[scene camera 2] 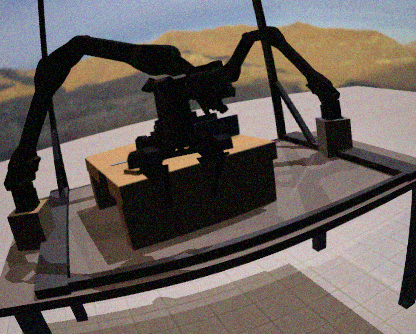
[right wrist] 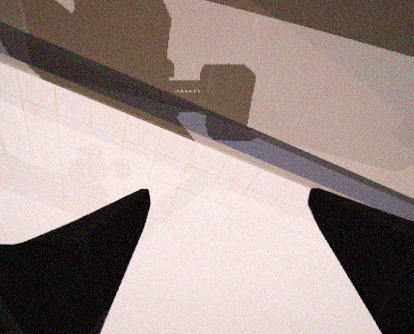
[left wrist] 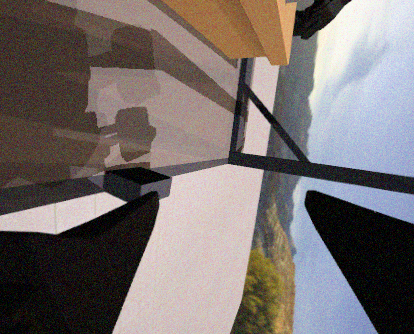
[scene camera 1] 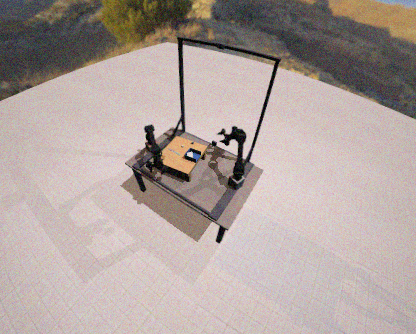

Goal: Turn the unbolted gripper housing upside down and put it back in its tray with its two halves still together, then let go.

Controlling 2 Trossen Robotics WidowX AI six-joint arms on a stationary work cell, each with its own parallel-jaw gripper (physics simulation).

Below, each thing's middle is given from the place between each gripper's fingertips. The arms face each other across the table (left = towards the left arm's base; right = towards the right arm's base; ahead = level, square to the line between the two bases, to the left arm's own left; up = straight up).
I see my left gripper 370 mm short of the blue tray (scene camera 2: 207, 125), 80 mm to the left of it and 20 mm below it. The rest, counted from my left hand: wooden block (scene camera 2: 247, 181) (380 mm ahead, 210 mm to the right, 80 mm below).
I see my right gripper 310 mm past the wooden block, 70 mm to the right of it and 40 mm above it. From my right hand the other things lie so: blue tray 310 mm behind, 190 mm to the left, 60 mm above.
